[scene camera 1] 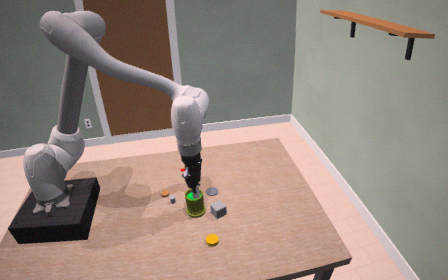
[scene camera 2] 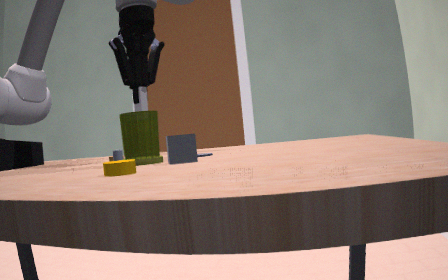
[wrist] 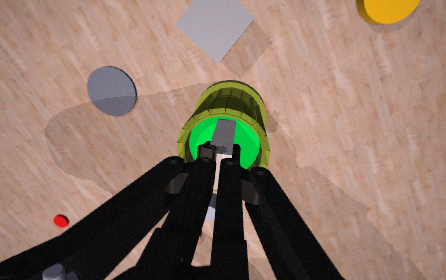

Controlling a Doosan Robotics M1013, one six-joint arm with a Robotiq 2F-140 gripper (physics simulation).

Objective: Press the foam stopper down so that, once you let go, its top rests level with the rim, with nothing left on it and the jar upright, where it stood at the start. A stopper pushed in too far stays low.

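Observation:
The olive-green jar (scene camera 1: 195,207) (scene camera 2: 140,136) (wrist: 225,112) stands upright on the table. The bright green foam stopper (scene camera 1: 190,195) (wrist: 249,142) is in its mouth, with a band of inner wall showing above it in the wrist view, so its top is below the rim. In scene camera 2 the jar wall hides the stopper. My gripper (scene camera 1: 197,194) (scene camera 2: 140,107) (wrist: 225,133) is shut and empty, pointing down. Its grey fingertips reach below the rim, over the middle of the stopper; whether they touch it is hard to tell.
A grey cube (scene camera 1: 218,209) (scene camera 2: 181,148) (wrist: 216,25) stands close to the jar. A flat grey disc (scene camera 1: 212,191) (wrist: 112,91), a yellow disc (scene camera 1: 212,240) (scene camera 2: 119,168) (wrist: 390,9), an orange disc (scene camera 1: 165,193), a small grey cylinder (scene camera 1: 172,199) (scene camera 2: 117,154) and a red disc (scene camera 1: 183,170) (wrist: 61,221) lie around.

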